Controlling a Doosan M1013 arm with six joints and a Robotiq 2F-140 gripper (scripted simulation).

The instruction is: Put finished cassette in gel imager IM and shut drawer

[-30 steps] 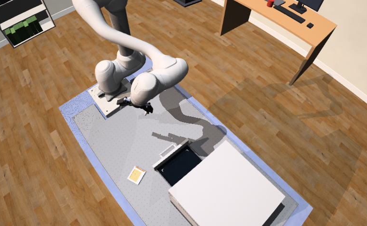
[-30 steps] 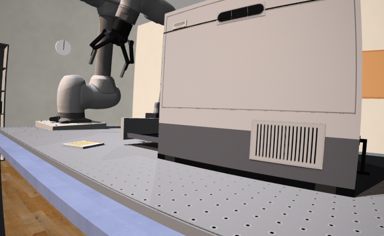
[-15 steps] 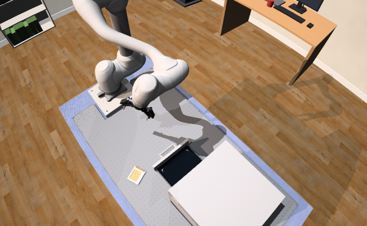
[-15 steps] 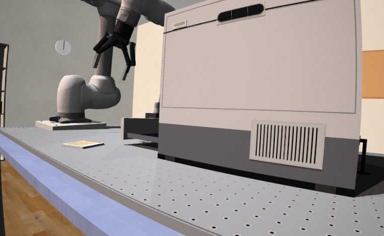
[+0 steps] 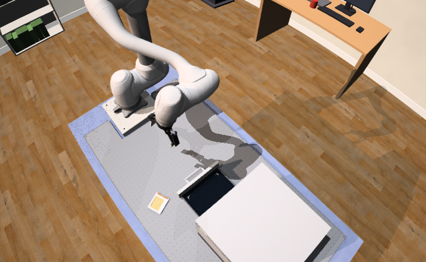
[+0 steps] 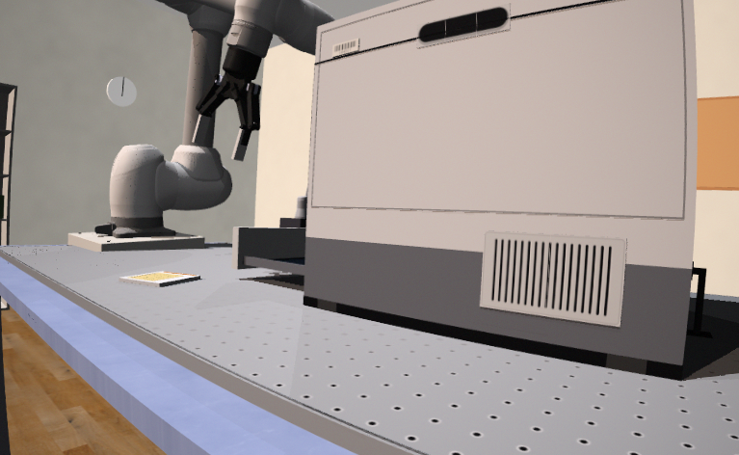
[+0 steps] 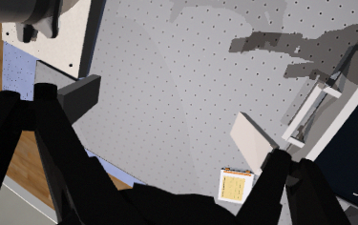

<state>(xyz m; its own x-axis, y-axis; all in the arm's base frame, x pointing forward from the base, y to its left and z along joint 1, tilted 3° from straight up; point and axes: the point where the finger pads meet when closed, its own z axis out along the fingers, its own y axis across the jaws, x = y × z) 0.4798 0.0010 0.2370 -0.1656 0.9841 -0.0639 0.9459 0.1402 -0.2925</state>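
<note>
My hand is 25 cm above the cassette FINISHED, 20 cm to the left of it and 19 cm short of it.
</note>
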